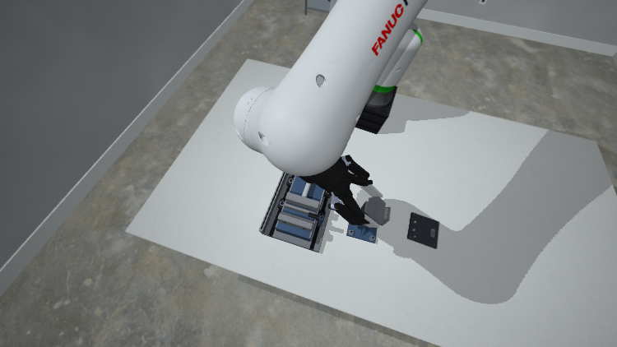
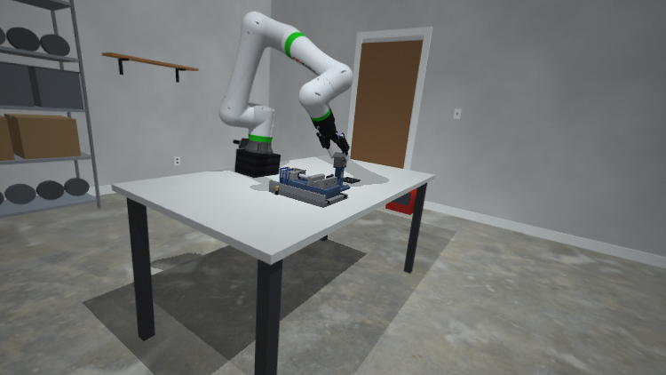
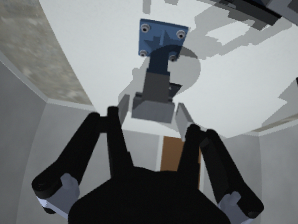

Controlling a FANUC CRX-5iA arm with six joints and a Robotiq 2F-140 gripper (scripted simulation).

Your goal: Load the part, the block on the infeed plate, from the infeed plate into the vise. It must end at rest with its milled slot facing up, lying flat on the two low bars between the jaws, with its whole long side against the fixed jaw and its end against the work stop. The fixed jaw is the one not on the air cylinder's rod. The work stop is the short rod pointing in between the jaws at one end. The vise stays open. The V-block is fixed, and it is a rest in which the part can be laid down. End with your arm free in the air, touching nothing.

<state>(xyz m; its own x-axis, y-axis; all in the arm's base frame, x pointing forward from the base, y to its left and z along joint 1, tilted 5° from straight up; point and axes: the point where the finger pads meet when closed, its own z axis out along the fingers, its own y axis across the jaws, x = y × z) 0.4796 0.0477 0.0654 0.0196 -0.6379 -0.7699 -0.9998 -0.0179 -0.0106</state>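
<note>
Right now my hand is 20 mm above the part and 10 mm to the right of it. The rest, counted from my hand: air cylinder rod 180 mm to the right, 100 mm below, 50 mm behind; then vise 180 mm to the right, 130 mm below, 30 mm behind; then air cylinder 180 mm to the right, 120 mm behind, 100 mm below.
</note>
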